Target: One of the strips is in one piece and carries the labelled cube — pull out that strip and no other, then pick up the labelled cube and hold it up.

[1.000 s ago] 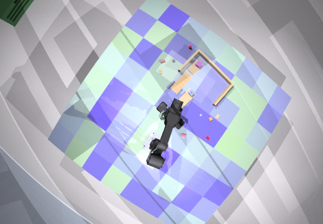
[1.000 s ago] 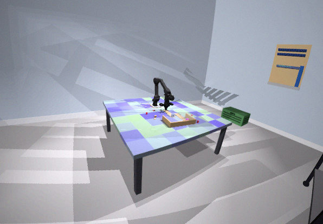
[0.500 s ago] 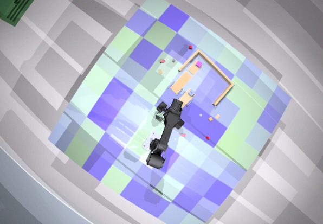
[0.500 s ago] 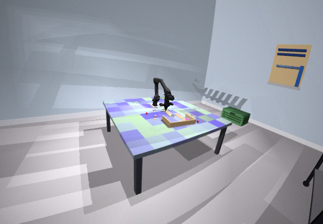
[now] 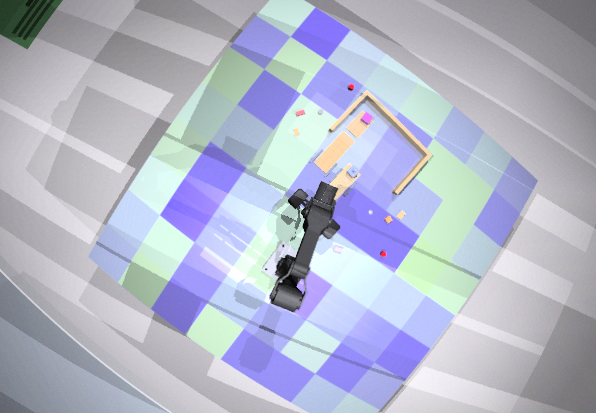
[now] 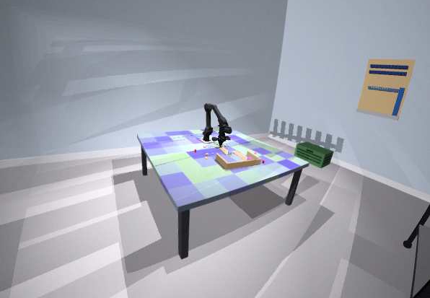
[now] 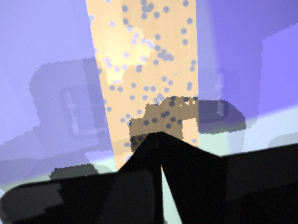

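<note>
Right now the strip is 220 mm ahead of my gripper tip and 40 mm to the left of it.
</note>
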